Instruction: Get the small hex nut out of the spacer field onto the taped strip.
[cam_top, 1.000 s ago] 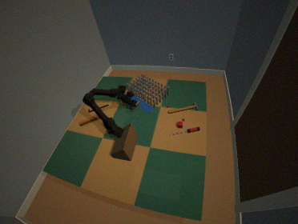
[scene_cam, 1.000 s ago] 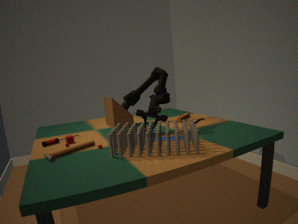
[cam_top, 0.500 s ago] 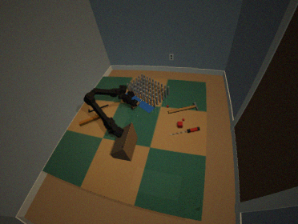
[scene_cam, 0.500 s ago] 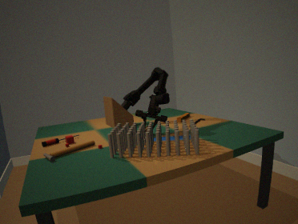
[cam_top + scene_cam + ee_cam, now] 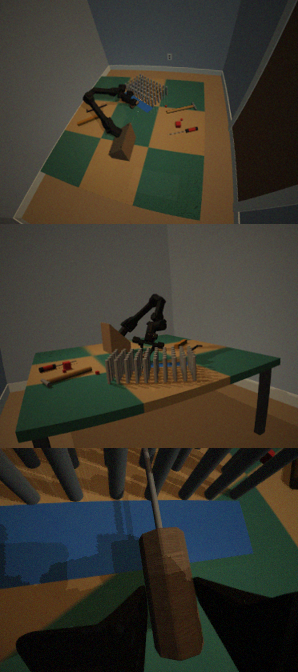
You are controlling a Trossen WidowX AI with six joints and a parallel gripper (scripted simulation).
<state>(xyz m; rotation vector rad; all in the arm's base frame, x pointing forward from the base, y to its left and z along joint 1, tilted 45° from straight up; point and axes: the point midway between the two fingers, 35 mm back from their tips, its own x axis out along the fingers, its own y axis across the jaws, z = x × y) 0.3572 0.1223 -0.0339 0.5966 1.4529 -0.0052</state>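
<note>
The blue taped strip lies 8 cm ahead of my gripper tip, 2 cm to the left of it and 4 cm below it. From my gripper tip the other things lie so: red cube 11 cm behind, 45 cm to the right, 2 cm below; then orange stick 29 cm behind, 39 cm to the left, 2 cm below.
</note>
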